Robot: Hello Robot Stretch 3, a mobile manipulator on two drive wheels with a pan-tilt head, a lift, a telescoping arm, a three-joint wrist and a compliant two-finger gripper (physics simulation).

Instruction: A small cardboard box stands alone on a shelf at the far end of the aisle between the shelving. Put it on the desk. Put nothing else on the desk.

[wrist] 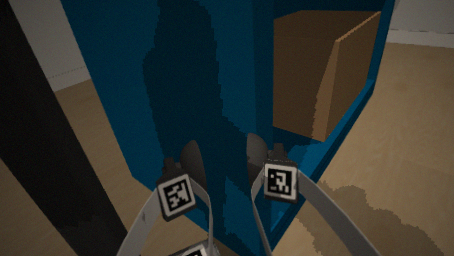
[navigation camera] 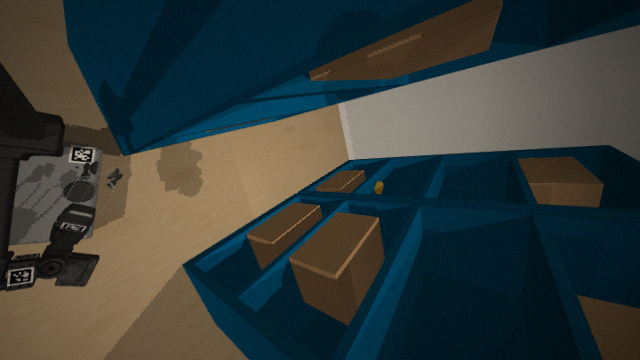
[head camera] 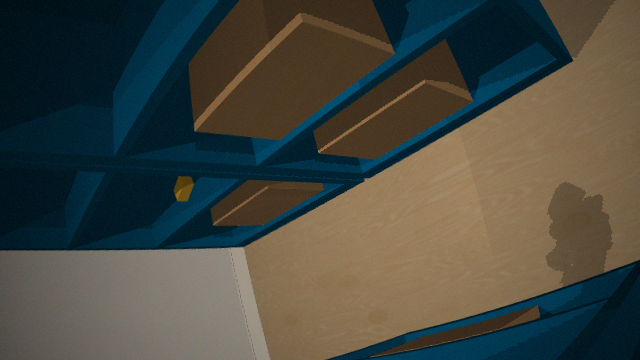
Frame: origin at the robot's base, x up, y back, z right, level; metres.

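Where they show: gripper, fingertip midpoint: (wrist: 223, 155) (navigation camera: 107, 165); robot's base at its link origin: (navigation camera: 79, 189).
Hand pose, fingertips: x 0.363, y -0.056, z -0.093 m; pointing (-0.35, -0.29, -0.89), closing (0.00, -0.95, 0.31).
Each offset is from my fingertips to the top centre of the thing. "spot": to the spot under its first point.
A small yellow-brown block {dx +0.216, dy -1.600, dz -0.027 m} (head camera: 183, 189) (navigation camera: 379, 187) sits alone in a compartment of the far blue shelving, in the left part of the head view and right of centre in the navigation view. It is too small to tell surely whether it is the small cardboard box. My gripper (navigation camera: 102, 173) (wrist: 223, 155) is open and empty, with a blue shelf unit in front of it in the wrist view. It is far from the block. The desk does not show in these views.
Blue shelving (head camera: 564, 47) (navigation camera: 200, 282) with large cardboard boxes {spot: dx +0.334, dy -0.762, dz +0.287 m} (head camera: 295, 75) (navigation camera: 335, 250) lines one side of the aisle. Another blue unit (navigation camera: 200, 60) (wrist: 105, 65) with a cardboard box (navigation camera: 425, 50) (wrist: 305, 75) stands opposite, close to the gripper. A pale wall (head camera: 120, 300) (navigation camera: 475, 105) closes the far end.
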